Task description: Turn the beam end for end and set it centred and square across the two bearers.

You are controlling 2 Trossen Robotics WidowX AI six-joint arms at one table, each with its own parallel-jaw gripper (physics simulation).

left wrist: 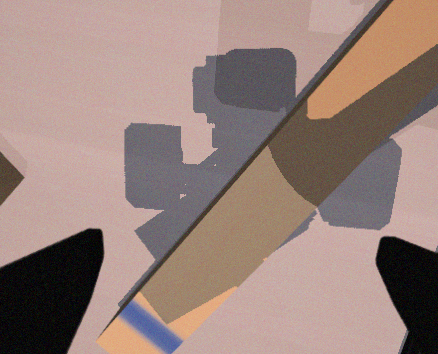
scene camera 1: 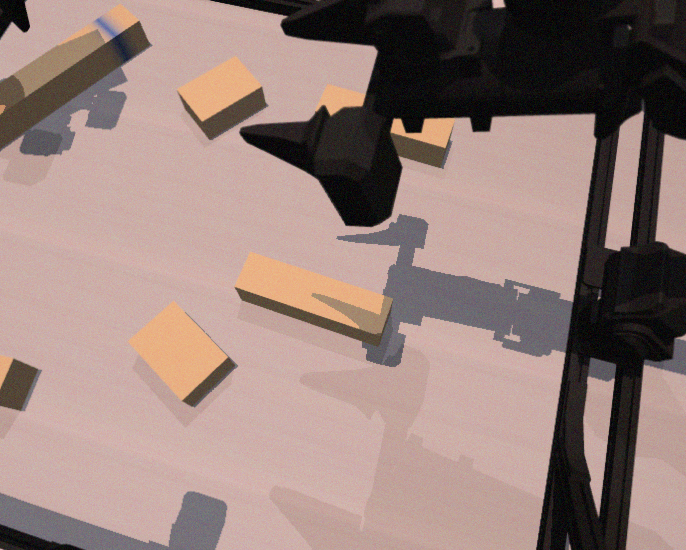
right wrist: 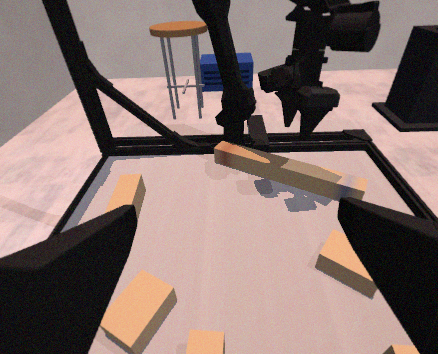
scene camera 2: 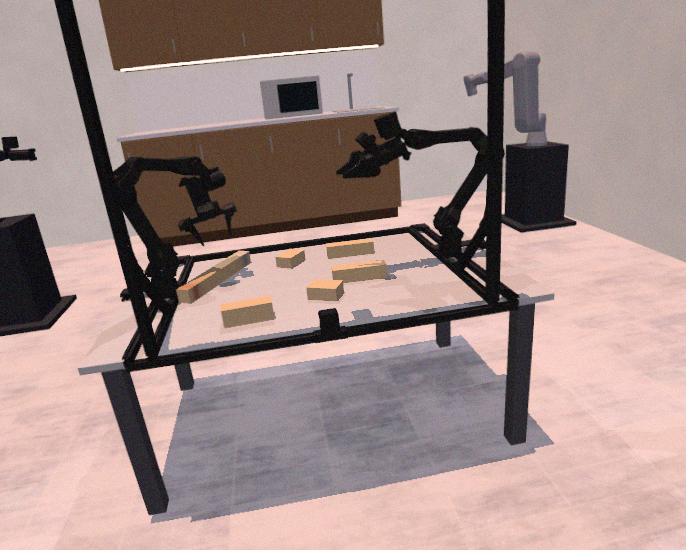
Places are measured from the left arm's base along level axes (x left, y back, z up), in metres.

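Pixels of known places: left gripper, fingertip midpoint: [left wrist: 243,246] [right wrist: 294,133] [scene camera 2: 217,241]; right gripper, fingertip midpoint: [scene camera 1: 263,79] [right wrist: 237,210] [scene camera 2: 339,174]; left arm's base at its link origin: [right wrist: 233,140] [scene camera 2: 166,294]; right arm's base at its link origin: [scene camera 1: 610,333] [scene camera 2: 450,253].
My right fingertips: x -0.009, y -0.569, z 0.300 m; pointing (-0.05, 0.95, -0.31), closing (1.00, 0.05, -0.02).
For each thing: its top centre in the pictures, then the offset to it from my right fingertips.
- long beam at its top centre: [left wrist: 296,172] [scene camera 1: 16,87] [right wrist: 283,162] [scene camera 2: 215,268] dx +0.122, dy +0.422, dz -0.275 m
- farther at its top centre: [scene camera 1: 384,115] [scene camera 2: 349,242] dx +0.203, dy -0.043, dz -0.275 m
- block at its top centre: [right wrist: 123,193] [scene camera 2: 246,303] dx -0.224, dy +0.313, dz -0.269 m
The long beam [scene camera 1: 62,63] [scene camera 2: 229,268] [left wrist: 220,240] [right wrist: 300,175] lies diagonally on the table, with a blue band near one end and a red band near the other. Two narrow blocks lie roughly parallel: the nearer [scene camera 1: 314,297] [scene camera 2: 359,270] and the farther [scene camera 1: 423,131] [scene camera 2: 350,248], partly hidden by the right gripper in scene camera 1. No marking shows which blocks are the bearers. My left gripper [scene camera 2: 215,237] [left wrist: 243,246] [right wrist: 294,133] is open above the beam, near its blue-banded half. My right gripper [scene camera 1: 262,79] [scene camera 2: 343,171] [right wrist: 237,210] is open, high above the table.
Two shorter blocks lie loose, one toward the back [scene camera 1: 220,88] [scene camera 2: 290,257] [right wrist: 345,260] and one nearer [scene camera 1: 180,349] [scene camera 2: 325,289] [right wrist: 140,310]. Another block [scene camera 1: 20,383] [scene camera 2: 247,312] [right wrist: 127,192] lies near the front. A black frame [scene camera 2: 274,342] borders the table.
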